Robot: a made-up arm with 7 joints. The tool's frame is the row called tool.
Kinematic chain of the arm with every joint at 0, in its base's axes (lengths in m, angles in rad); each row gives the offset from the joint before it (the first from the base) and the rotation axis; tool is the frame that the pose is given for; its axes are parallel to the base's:
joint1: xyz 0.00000 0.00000 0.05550 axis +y
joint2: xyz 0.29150 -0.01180 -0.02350 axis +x
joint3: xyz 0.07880 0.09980 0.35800 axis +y
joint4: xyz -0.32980 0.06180 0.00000 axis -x
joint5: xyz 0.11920 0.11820 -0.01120 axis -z
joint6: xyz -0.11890 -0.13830 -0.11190 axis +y
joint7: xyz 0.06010 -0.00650 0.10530 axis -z
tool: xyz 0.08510 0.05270 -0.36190
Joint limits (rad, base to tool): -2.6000..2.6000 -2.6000..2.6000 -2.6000..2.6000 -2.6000..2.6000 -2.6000..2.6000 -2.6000..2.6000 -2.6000..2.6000
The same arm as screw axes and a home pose.
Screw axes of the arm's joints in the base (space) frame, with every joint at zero. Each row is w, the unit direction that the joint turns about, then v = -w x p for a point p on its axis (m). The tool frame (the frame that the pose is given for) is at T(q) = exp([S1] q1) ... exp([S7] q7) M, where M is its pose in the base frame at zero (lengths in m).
S1: w 0 1 0 v -0.0555 0 0
S2: w 1 0 0 v 0 0.032 0.0118
S3: w 0 1 0 v -0.39 0 0.3703
S4: w -1 0 0 v 0 -0.39 0.1498
S5: w 0 0 -1 v -0.268 0.1597 0
S6: w 0 1 0 v -0.2669 0 0.0408
S7: w 0 0 -1 v -0.1232 0.1009 0
M: xyz 0.186 0.1759 0.0103 (m) rpy 0 0 0 (deg, as in URDF)
Joint limits (deg, base to tool): -148.97..148.97 -148.97..148.97 -148.97..148.97 -148.97..148.97 -148.97..148.97 -148.97..148.97 -148.97..148.97

